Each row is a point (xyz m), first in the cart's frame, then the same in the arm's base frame.
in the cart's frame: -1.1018 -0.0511 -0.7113
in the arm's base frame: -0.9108 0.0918 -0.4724
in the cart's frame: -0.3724 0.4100 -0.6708
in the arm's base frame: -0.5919 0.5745 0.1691
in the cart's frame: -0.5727 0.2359 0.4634
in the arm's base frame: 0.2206 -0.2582 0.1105
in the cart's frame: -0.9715 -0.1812 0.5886
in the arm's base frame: 0.2059 -0.5919 -0.3765
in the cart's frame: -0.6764 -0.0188 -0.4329
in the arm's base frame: -0.4621 0.2465 -0.2874
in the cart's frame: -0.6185 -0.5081 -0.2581
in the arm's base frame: -0.1584 0.2462 -0.7130
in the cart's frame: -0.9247 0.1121 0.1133
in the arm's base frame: -0.2166 -0.2999 -0.1521
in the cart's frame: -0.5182 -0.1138 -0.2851
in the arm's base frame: -0.2313 0.2904 -0.3143
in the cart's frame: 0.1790 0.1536 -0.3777
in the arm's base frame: 0.0198 0.8549 0.1152
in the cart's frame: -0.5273 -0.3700 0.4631
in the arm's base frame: 0.4137 -0.1453 -0.4544
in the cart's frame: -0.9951 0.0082 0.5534
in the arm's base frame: 0.1128 -0.6127 -0.2075
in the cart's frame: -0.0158 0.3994 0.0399
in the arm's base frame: 0.1643 0.4147 0.3561
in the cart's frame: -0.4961 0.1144 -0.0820
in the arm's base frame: -0.1246 0.1532 -0.0621
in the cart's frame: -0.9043 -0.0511 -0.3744
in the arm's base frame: -0.5375 0.0375 -0.3713
